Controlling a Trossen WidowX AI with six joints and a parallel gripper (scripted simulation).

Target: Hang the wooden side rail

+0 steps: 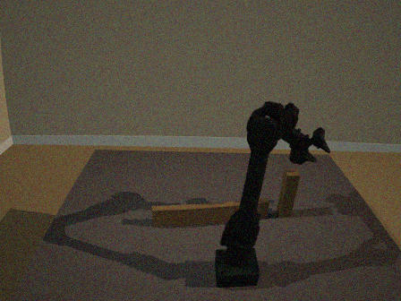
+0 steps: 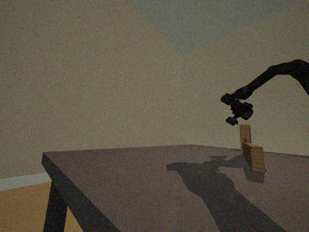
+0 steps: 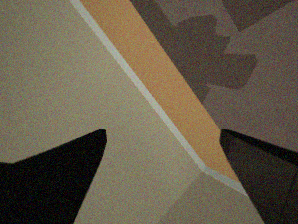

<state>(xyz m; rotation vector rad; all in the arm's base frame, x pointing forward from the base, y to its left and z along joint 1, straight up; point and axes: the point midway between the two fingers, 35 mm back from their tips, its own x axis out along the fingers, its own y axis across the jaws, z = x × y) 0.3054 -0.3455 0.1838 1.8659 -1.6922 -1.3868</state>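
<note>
Right now my gripper tip is 2 cm past the headboard post, 13 cm to the right of it and 15 cm above it.
</note>
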